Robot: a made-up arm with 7 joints.
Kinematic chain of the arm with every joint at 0, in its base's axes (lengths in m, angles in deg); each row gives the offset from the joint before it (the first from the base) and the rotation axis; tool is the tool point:
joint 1: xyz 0 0 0.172 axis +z
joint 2: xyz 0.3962 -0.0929 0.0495 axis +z
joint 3: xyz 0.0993 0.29 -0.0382 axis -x
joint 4: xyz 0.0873 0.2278 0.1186 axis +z
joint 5: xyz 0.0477 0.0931 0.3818 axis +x
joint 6: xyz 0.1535 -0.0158 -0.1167 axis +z
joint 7: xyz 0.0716 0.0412 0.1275 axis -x
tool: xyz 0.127 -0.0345 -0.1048
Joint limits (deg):
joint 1: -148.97..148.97
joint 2: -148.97..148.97
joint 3: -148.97..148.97
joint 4: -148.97..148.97
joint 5: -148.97..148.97
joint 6: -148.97..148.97
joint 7: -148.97..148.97
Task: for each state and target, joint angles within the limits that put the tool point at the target. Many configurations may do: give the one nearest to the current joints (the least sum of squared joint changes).
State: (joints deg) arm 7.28 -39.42 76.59 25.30 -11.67 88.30 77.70
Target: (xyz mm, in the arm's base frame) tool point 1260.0 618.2 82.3
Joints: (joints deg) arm 3.40 -37.24 47.69 22.03 -9.60 90.52 78.70
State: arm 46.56 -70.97 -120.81 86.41 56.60 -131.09 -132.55
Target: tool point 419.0 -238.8 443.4
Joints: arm 30.19 -80.88 -115.89 90.31 52.18 -120.82 -132.67
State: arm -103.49 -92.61 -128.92 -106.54 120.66 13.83 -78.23
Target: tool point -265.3 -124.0 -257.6
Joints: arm -101.63 -89.02 -119.30 -104.69 121.54 13.81 -78.35
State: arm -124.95 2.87 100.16 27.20 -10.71 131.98 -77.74
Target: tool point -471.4 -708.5 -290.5
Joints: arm -148.97 -28.16 110.86 21.26 -12.33 130.33 -73.41
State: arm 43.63 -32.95 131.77 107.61 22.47 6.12 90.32
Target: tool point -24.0 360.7 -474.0
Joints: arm 58.09 -14.77 141.61 144.15 26.55 13.62 76.05
